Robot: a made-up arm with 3 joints. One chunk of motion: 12 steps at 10 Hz.
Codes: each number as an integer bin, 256 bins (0 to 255) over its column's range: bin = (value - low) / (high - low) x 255, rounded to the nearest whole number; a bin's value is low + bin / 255 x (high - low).
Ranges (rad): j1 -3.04..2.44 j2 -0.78..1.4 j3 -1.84..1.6
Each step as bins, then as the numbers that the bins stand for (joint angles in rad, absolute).
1 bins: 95 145 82
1 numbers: -0.9984 0.4596 -0.7338
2 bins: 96 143 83
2 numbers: -0.9769 0.4425 -0.7203
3 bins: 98 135 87
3 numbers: -0.9340 0.3741 -0.6664
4 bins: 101 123 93
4 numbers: -0.8695 0.2715 -0.5854
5 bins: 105 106 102
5 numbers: -0.7835 0.1262 -0.4640
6 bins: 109 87 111
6 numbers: -0.6976 -0.0362 -0.3426
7 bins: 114 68 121
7 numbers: -0.5901 -0.1987 -0.2077
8 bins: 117 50 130
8 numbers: -0.5256 -0.3525 -0.0863
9 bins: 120 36 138
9 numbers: -0.4612 -0.4722 0.0216
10 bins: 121 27 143
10 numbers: -0.4397 -0.5492 0.0891
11 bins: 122 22 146
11 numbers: -0.4182 -0.5919 0.1296
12 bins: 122 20 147
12 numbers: -0.4182 -0.6090 0.1431
